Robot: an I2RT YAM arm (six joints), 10 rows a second.
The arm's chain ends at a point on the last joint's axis. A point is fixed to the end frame.
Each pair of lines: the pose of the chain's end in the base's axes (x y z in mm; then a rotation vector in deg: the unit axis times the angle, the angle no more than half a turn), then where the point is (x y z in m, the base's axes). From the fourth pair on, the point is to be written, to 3 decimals.
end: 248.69 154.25 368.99 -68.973 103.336 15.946
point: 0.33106 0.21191 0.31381
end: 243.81 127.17 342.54 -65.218 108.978 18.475
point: 0.32426 0.18152 0.28148
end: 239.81 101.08 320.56 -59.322 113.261 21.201
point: 0.31991 0.15279 0.25682
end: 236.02 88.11 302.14 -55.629 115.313 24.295
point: 0.315 0.140 0.237
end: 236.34 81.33 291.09 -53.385 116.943 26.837
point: 0.314 0.134 0.225
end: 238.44 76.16 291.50 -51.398 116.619 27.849
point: 0.317 0.130 0.227
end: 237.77 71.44 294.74 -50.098 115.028 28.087
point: 0.318 0.126 0.233
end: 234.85 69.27 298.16 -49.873 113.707 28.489
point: 0.316 0.125 0.239
